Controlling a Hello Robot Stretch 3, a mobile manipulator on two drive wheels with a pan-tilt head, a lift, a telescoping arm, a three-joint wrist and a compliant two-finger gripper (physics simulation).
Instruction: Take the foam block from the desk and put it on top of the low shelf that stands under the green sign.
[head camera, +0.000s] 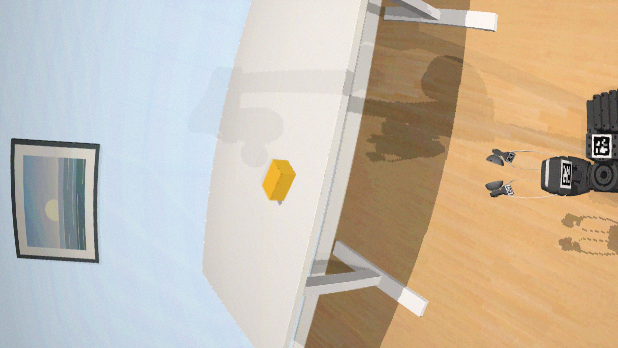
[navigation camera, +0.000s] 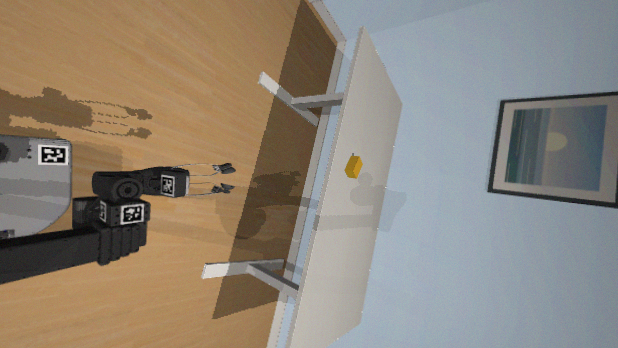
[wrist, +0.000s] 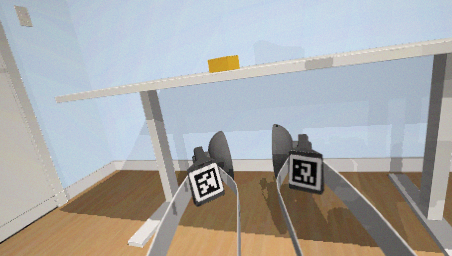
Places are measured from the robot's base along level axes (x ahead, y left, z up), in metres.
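Where they show: gripper, fingertip midpoint: (head camera: 487, 172) (navigation camera: 234, 178) (wrist: 249, 145).
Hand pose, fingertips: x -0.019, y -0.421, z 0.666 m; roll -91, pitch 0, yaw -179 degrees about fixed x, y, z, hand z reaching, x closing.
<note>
After its pixels a point has its place.
A yellow foam block (head camera: 279, 181) @(x 0.031, y -1.006, z 0.760 m) (navigation camera: 354, 167) @(x 0.028, y -1.008, z 0.763 m) (wrist: 224, 64) @(x 0.024, y -1.001, z 0.741 m) lies on the white desk (head camera: 280, 110) @(x -0.168, y -1.103, z 0.720 m) (navigation camera: 370, 90) @(x 0.437, y -1.197, z 0.720 m) (wrist: 280, 67) @(x -0.126, y -0.833, z 0.711 m). My gripper (head camera: 495, 174) @(x -0.019, y -0.421, z 0.666 m) (navigation camera: 226, 179) @(x -0.019, y -0.421, z 0.666 m) (wrist: 249, 145) @(x -0.019, y -0.421, z 0.666 m) is open and empty, with a gap between its two cups. It is over the floor in front of the desk, apart from it. In the wrist view the fingertips show below the desk top's edge, with the block higher up and a little to the left. The low shelf and the green sign do not show in these views.
White desk legs (head camera: 345, 282) @(x 0.451, y -1.343, z 0.235 m) (navigation camera: 317, 101) @(x 0.448, y -1.345, z 0.273 m) (wrist: 159, 145) @(x 0.451, y -1.342, z 0.381 m) stand on the wood floor (head camera: 520, 280) @(x 0.342, y -0.583, z 0.000 m) (navigation camera: 200, 75) @(x 0.438, y -0.658, z 0.000 m) (wrist: 100, 232) @(x 0.802, y -1.163, z 0.000 m), with feet reaching towards my side. A framed picture (head camera: 55, 200) @(x 0.193, y -1.717, z 1.484 m) (navigation camera: 555, 147) @(x 0.207, y -1.720, z 1.503 m) hangs on the blue wall behind. A pale door (wrist: 20, 145) @(x 1.304, y -1.383, z 0.471 m) shows at the left of the wrist view.
</note>
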